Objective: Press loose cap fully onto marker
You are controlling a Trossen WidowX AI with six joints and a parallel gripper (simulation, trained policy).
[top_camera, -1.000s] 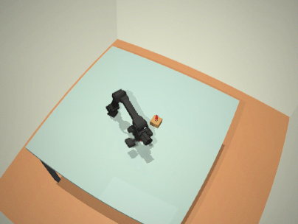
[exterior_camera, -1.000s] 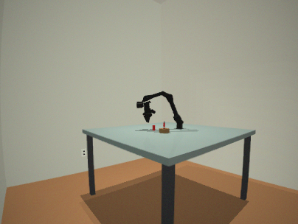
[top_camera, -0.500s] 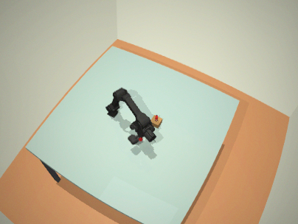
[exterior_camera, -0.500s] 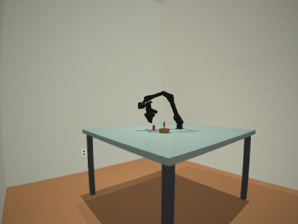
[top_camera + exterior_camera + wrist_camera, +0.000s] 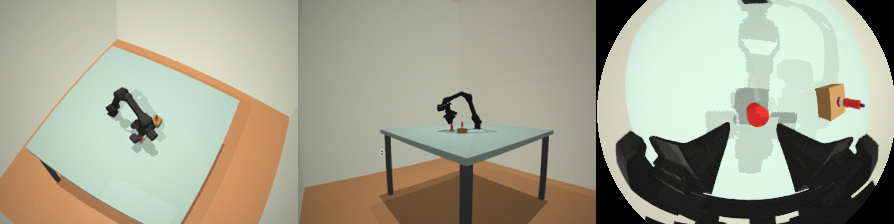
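The red cap is 1 cm behind my gripper tip, 1 cm to the left of it and 3 cm below it. Round my gripper tip: wooden holder block 2 cm ahead, 19 cm to the left, 4 cm below.
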